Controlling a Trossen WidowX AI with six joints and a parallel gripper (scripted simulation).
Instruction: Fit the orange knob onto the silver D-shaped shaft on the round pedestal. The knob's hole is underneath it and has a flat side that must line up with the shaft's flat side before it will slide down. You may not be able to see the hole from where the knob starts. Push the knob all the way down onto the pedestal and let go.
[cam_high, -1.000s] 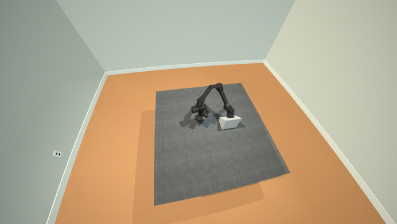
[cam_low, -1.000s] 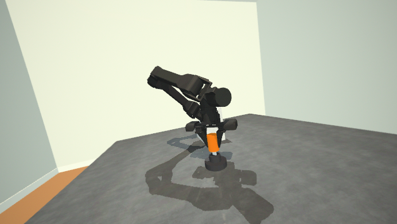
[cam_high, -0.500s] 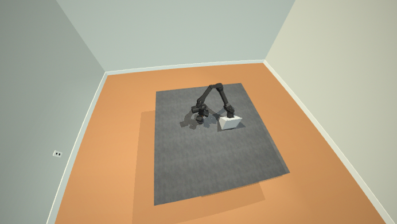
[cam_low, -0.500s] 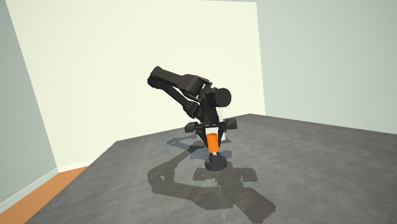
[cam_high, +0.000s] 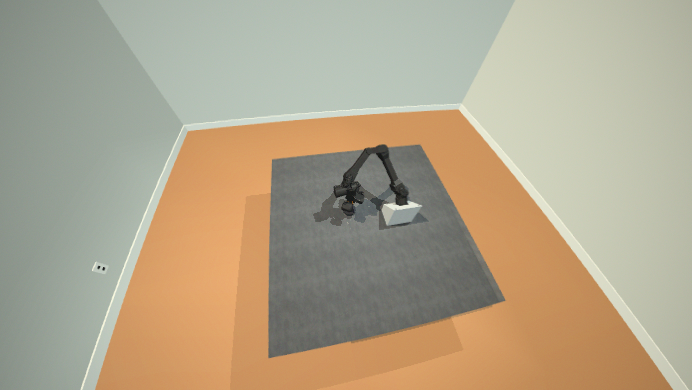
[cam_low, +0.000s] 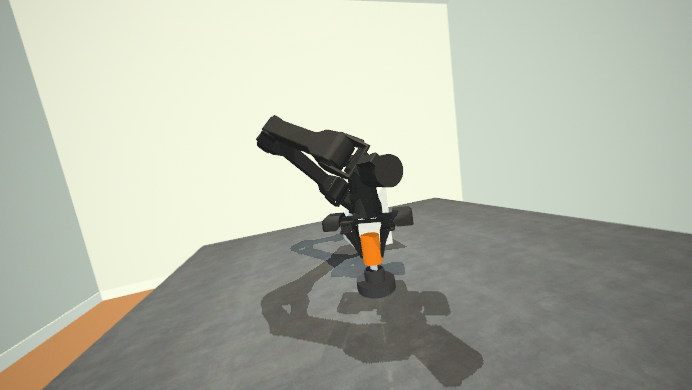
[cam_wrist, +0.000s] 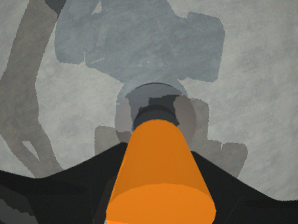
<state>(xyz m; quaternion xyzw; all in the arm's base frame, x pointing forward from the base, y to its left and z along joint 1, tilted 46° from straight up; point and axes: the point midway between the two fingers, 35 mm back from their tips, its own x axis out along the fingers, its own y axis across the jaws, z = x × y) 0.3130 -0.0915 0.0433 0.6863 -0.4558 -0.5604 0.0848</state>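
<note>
My gripper tip is 30 mm below the orange knob. Also, from my gripper tip: round pedestal (40 mm below).
</note>
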